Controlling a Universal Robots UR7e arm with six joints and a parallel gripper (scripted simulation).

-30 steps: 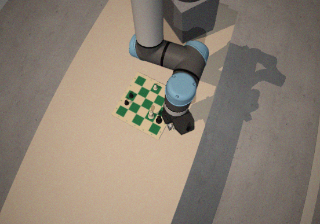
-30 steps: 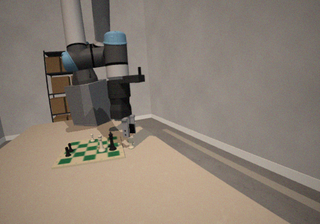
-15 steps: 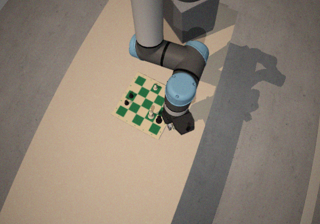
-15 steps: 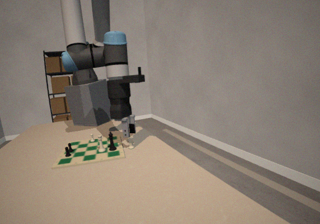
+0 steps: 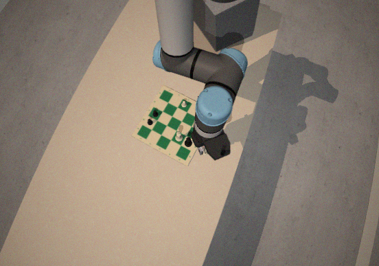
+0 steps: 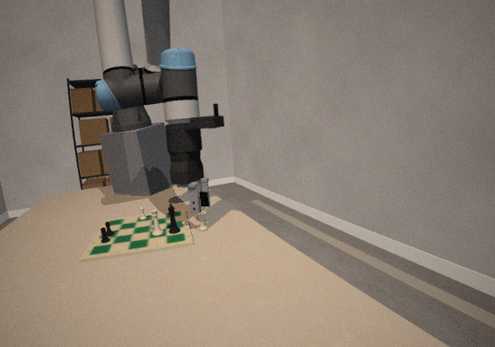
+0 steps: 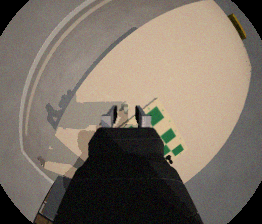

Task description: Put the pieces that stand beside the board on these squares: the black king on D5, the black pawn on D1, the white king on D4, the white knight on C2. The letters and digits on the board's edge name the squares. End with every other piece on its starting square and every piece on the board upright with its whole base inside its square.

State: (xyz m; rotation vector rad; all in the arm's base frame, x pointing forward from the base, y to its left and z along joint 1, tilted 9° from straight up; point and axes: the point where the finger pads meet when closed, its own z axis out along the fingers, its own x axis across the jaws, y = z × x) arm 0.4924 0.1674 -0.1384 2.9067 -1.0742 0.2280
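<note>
My hand is 5 cm above the white knight. The rest, counted from my hand: board (4 cm behind, 14 cm to the right, 6 cm below); black king (6 cm to the right, 3 cm below); white king (10 cm to the right, 3 cm below).
</note>
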